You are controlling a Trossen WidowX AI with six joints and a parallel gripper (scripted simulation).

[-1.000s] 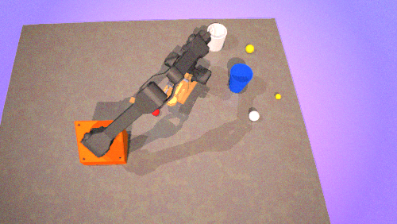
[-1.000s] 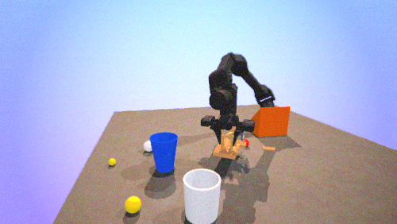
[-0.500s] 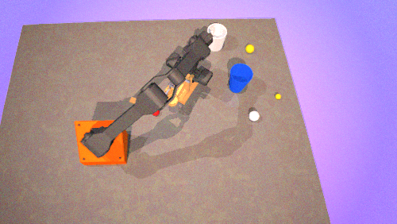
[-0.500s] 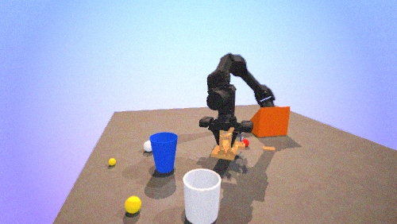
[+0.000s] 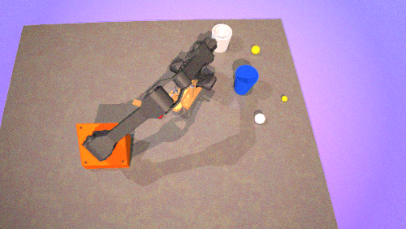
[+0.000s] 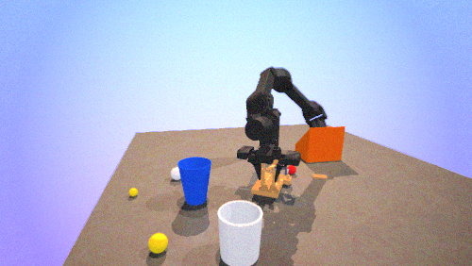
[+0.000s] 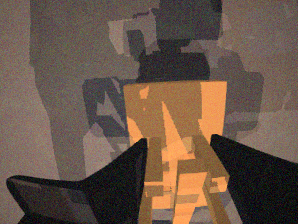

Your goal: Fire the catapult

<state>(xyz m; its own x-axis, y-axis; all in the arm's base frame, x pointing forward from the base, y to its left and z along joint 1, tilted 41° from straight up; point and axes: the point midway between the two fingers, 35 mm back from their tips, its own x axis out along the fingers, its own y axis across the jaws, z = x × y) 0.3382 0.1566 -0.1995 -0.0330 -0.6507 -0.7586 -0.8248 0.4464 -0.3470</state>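
Right now the red ball is 14 cm behind my gripper tip, 12 cm to the right of it and 3 cm below it. Also, from my gripper tip: orange peg: 23 cm behind, 6 cm to the right, 4 cm below; white mug: 15 cm ahead, 23 cm to the left, 1 cm below; blue cup: 22 cm ahead, 1 cm to the right, 1 cm below.
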